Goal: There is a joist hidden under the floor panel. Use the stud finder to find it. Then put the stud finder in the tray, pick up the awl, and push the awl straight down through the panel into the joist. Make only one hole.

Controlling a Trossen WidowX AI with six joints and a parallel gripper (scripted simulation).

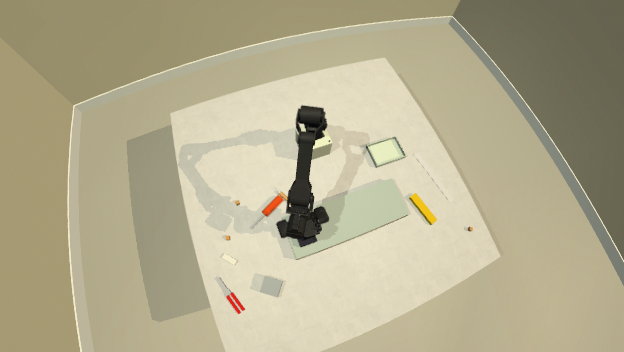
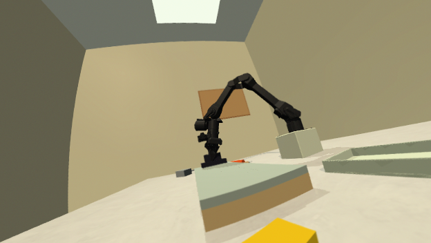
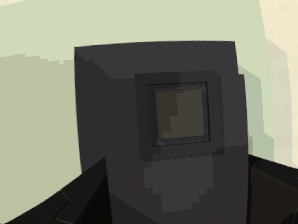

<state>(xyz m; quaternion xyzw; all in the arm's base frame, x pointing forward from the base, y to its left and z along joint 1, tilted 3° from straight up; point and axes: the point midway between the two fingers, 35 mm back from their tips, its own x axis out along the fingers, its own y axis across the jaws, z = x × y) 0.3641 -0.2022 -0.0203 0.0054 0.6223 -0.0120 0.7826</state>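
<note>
Right now my gripper tip is 210 mm past the tray, 510 mm to the right of it and 50 mm above it. From my gripper tip the other things lie so: brown stick: 200 mm behind, 20 mm to the right, 60 mm below; stud finder: 20 mm above; orange-handled tool: 130 mm behind, 140 mm to the right, 50 mm below.
</note>
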